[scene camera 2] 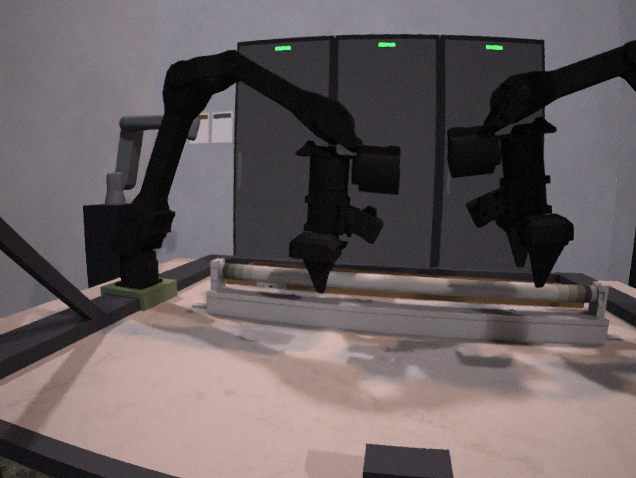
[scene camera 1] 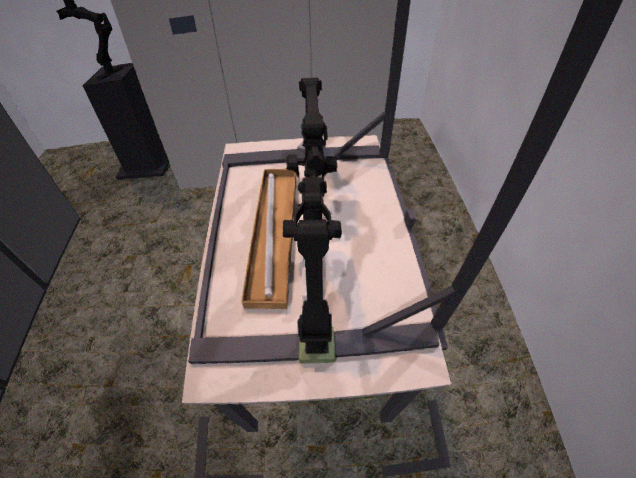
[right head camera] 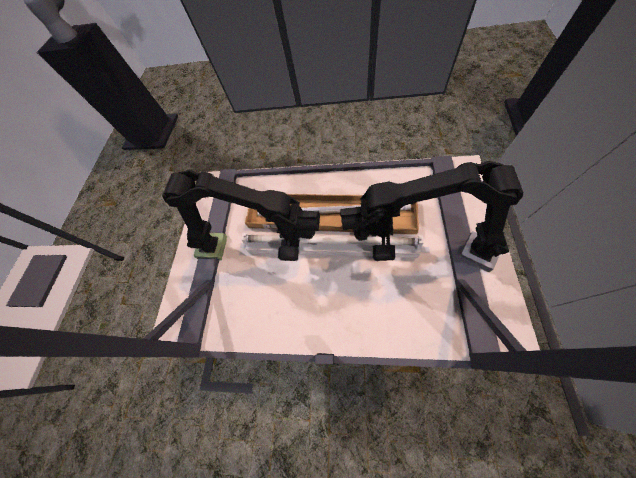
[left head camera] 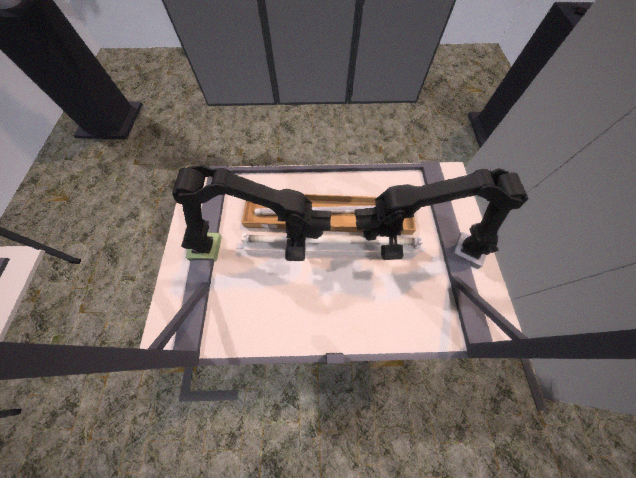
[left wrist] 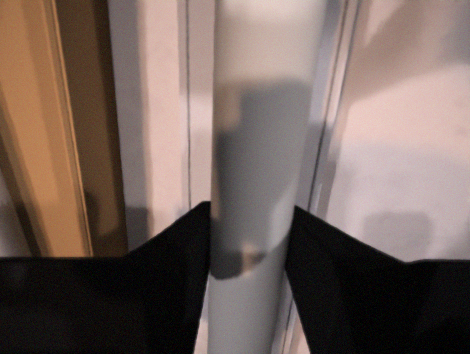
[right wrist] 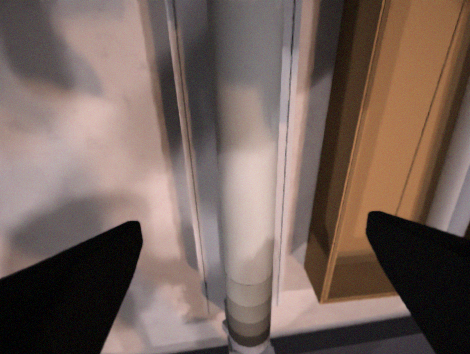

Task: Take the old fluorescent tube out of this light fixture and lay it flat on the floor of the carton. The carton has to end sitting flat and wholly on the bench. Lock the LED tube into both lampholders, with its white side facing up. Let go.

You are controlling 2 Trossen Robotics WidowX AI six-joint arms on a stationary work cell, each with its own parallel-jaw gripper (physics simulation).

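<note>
A tube with darkened ends (scene camera 2: 401,282) (left wrist: 260,125) (right wrist: 247,200), by its look the old fluorescent tube, lies lengthwise over the light fixture (scene camera 2: 401,318), its ends at the left lampholder (scene camera 2: 217,277) and right lampholder (scene camera 2: 599,300). I cannot tell whether its pins are seated. My left gripper (scene camera 2: 321,287) (left wrist: 245,212) is shut on this tube, left of its middle. My right gripper (scene camera 2: 529,276) (right wrist: 253,227) is open above the tube's right part, its fingertips wide apart and clear of the tube. A pale tube, likely the LED tube (scene camera 1: 269,231) (left head camera: 267,211), lies in the carton (scene camera 1: 264,307).
The long open carton sits flat on the bench (scene camera 1: 370,246), behind the fixture in the head views and close beside it. A dark frame (scene camera 1: 246,348) surrounds the work area. The left arm stands on a green base (scene camera 2: 159,295), the right arm on a pale base (left head camera: 470,259).
</note>
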